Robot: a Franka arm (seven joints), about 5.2 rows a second.
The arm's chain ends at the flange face. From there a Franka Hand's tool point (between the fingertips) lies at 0.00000 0.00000 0.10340 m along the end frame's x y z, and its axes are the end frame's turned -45 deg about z.
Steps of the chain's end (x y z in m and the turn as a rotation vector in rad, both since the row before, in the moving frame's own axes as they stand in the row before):
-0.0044, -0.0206, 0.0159, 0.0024, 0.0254, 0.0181
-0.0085, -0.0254, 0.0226, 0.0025, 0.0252, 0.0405
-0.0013, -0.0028, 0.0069, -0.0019, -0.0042, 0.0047
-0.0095, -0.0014, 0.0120, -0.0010, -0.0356, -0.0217
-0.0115, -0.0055, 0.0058, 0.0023, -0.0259, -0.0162
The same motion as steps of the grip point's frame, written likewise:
0.0135, -0.0160, 0.0159, -0.0163, 0.0197, 0.0181
0.0139, -0.0223, 0.0226, -0.0161, 0.0196, 0.0405
0.0006, -0.0031, 0.0069, 0.0016, -0.0043, 0.0047
-0.0084, -0.0102, 0.0119, 0.0245, -0.0259, -0.0217
-0.0060, -0.0141, 0.0058, 0.0199, -0.0167, -0.0162

